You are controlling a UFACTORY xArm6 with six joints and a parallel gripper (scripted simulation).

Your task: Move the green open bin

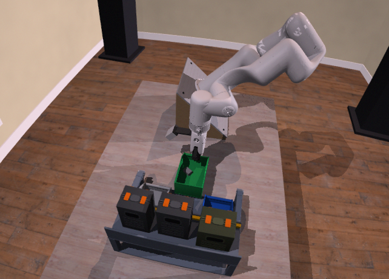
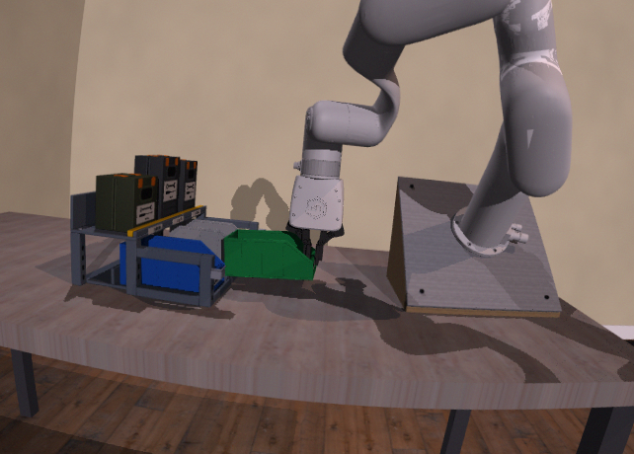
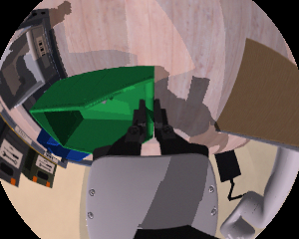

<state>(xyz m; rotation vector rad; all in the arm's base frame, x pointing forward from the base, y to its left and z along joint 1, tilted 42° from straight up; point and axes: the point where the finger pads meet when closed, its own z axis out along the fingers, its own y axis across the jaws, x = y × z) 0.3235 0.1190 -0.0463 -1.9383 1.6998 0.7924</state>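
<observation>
Right now my hand is 80 mm short of the green open bin, 10 mm to the right of it and 10 mm above it. The rest, counted from my hand: grey bin 250 mm ahead, 90 mm to the right, 20 mm below; then olive box 330 mm ahead, 140 mm to the left, 80 mm above; then blue bin 240 mm ahead, 130 mm to the left, 20 mm below.
</observation>
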